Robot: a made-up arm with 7 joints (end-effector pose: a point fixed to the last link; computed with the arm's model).
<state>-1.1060 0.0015 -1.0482 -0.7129 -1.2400 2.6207 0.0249</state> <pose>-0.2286 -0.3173 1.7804 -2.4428 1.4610 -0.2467</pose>
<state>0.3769 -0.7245 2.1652 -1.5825 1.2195 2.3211 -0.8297</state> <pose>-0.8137 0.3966 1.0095 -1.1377 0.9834 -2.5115</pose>
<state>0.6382 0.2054 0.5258 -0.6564 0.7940 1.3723 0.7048</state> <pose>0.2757 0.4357 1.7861 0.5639 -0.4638 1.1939</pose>
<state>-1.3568 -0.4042 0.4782 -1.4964 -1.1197 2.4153 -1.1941</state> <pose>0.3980 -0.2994 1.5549 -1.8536 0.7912 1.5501</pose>
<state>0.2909 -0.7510 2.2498 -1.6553 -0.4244 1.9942 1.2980</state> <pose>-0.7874 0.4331 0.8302 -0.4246 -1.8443 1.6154</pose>
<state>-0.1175 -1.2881 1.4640 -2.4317 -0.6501 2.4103 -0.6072</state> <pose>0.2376 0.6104 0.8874 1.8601 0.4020 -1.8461</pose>
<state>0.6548 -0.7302 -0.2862 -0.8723 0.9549 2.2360 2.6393</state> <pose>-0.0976 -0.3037 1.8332 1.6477 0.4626 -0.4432</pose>
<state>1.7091 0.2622 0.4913 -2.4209 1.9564 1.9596 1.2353</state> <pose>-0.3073 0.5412 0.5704 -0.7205 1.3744 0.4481</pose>
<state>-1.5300 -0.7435 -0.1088 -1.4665 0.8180 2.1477 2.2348</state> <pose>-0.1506 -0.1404 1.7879 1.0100 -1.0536 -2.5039</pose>
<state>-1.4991 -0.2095 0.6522 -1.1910 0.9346 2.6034 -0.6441</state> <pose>0.3412 -0.2688 1.7320 -1.3901 -1.6438 -0.2739</pose>
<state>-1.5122 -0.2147 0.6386 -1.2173 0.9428 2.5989 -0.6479</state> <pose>0.3383 -0.2867 1.7221 -1.3958 -1.6115 -0.2913</pose>
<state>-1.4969 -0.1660 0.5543 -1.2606 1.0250 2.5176 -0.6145</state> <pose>0.3129 -0.3745 1.6873 -1.2369 -1.5583 -0.4131</pose>
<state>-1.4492 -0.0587 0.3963 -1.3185 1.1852 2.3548 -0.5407</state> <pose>0.2626 -0.5222 1.6042 -0.9037 -1.4866 -0.6295</pose>
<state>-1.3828 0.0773 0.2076 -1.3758 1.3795 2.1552 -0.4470</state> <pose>0.2031 -0.6673 1.4742 -0.5034 -1.4092 -0.8571</pose>
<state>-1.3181 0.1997 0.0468 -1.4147 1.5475 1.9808 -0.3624</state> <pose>0.1557 -0.7597 1.3479 -0.1739 -1.3478 -1.0190</pose>
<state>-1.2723 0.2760 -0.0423 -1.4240 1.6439 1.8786 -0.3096</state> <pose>0.1374 -0.7985 1.2772 0.0097 -1.3163 -1.0875</pose>
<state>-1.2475 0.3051 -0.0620 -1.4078 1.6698 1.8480 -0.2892</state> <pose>0.1468 -0.8060 1.2647 0.0696 -1.3099 -1.0851</pose>
